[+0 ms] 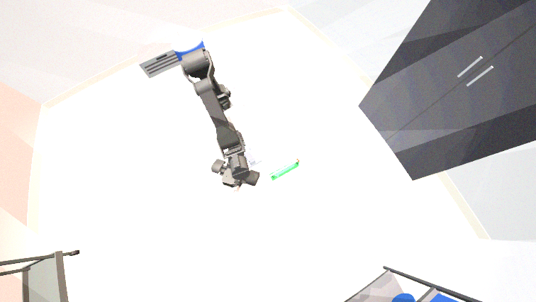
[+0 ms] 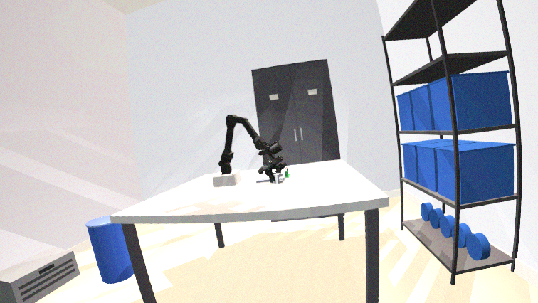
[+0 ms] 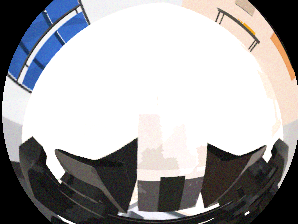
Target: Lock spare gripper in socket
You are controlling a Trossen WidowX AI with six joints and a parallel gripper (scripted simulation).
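My gripper tip is 120 mm to the right of the mount, 80 mm past it and 40 mm below it. From my gripper tip the other things lie so: spare gripper: 10 mm above; then translucent green bar: 220 mm to the left, 50 mm ahead, 10 mm above.
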